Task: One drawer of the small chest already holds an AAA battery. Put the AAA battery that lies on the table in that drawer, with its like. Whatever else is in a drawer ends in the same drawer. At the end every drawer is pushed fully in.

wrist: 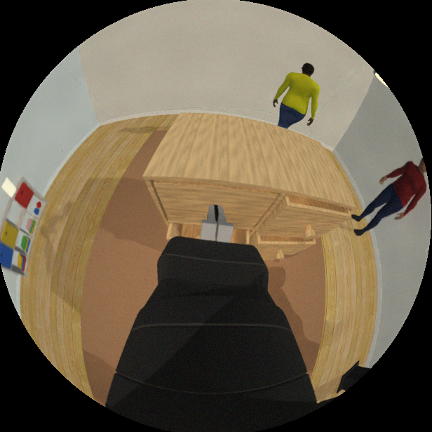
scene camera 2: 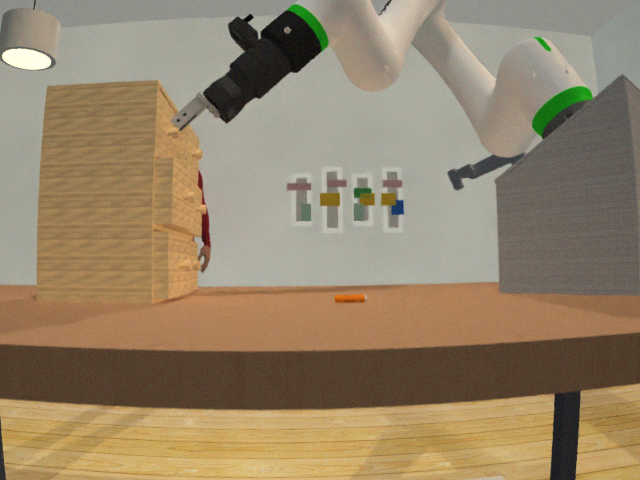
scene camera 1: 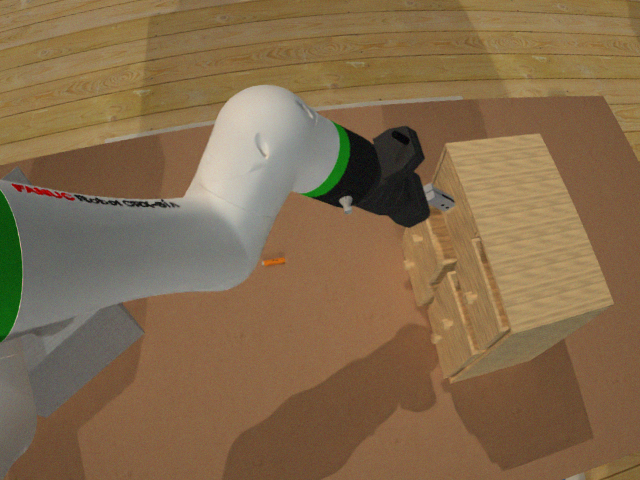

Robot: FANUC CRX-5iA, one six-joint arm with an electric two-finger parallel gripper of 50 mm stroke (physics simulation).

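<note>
The orange AAA battery (scene camera 1: 273, 261) (scene camera 2: 350, 298) lies on its side on the table, well away from my gripper. The small wooden chest (scene camera 1: 537, 232) (scene camera 2: 98, 191) (wrist: 240, 150) stands upright. In the wrist view the upper left drawer (wrist: 187, 197) looks flush, the upper right drawer (wrist: 300, 217) is partly out, the lower left drawer (wrist: 174, 231) is out and the lower right drawer (wrist: 295, 246) is partly out. My gripper (scene camera 1: 448, 204) (scene camera 2: 178, 124) (wrist: 214, 213) is shut and empty, its fingertips at the upper left drawer's front, hiding its knob. The battery inside a drawer does not show.
The brown table (scene camera 1: 310, 335) (scene camera 2: 310, 377) carries the chest. A grey angled block (scene camera 1: 87, 356) (scene camera 2: 568, 222) stands at the robot's side, far from the chest. Protruding drawer fronts lie below and beside my fingers. Two people, one in yellow (wrist: 298, 95) and one in red (wrist: 406, 187), are beyond the table.
</note>
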